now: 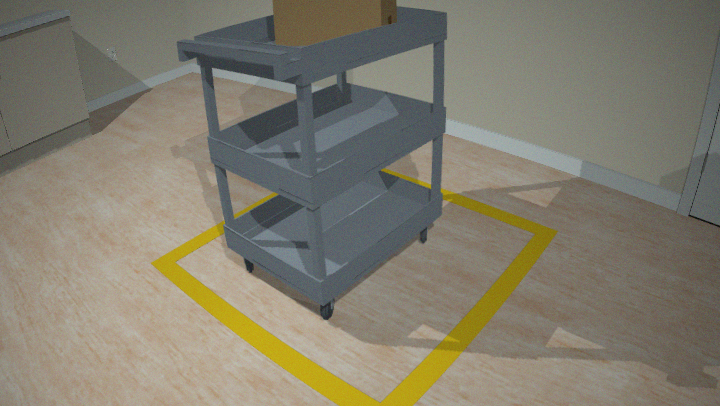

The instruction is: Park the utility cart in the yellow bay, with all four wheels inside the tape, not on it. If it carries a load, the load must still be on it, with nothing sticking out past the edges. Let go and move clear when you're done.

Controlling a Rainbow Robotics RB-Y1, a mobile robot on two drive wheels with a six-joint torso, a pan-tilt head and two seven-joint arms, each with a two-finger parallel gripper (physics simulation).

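Places are measured from the robot's base along level axes (x ahead, y left, z up), in centimetres.
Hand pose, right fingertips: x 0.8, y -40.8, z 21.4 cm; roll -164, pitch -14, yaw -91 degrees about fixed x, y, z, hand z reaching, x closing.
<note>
Things, the pixels of their top centre, and the offset from my right fingertips. "*": a spot on its surface instead.
- left wheel, top centre: (246,247) dx +136.1, dy +89.4, dz -11.4 cm
- right wheel, top centre: (424,218) dx +154.3, dy +27.3, dz -11.4 cm
- brown cardboard box, surface spot: (327,22) * dx +134.7, dy +56.2, dz +65.0 cm
The grey three-shelf utility cart (373,50) stands upright in the yellow taped bay (484,315), its handle (231,50) toward the upper left. Three wheels show: the near wheel (326,309), the left wheel (249,265) and the right wheel (423,235). All three stand on floor inside the tape, with bare floor between them and the yellow lines. The fourth wheel is hidden behind the cart's bottom shelf. A brown cardboard box (327,22) stands in the cart's top tray; its upper part is cut off by the frame edge. Neither my left nor my right gripper shows.
A beige cabinet (42,85) stands at the far left. The wall (579,75) with its white baseboard (524,152) runs behind the cart. A door (706,181) is at the right edge. Shadows lie across the floor right of and below the cart.
</note>
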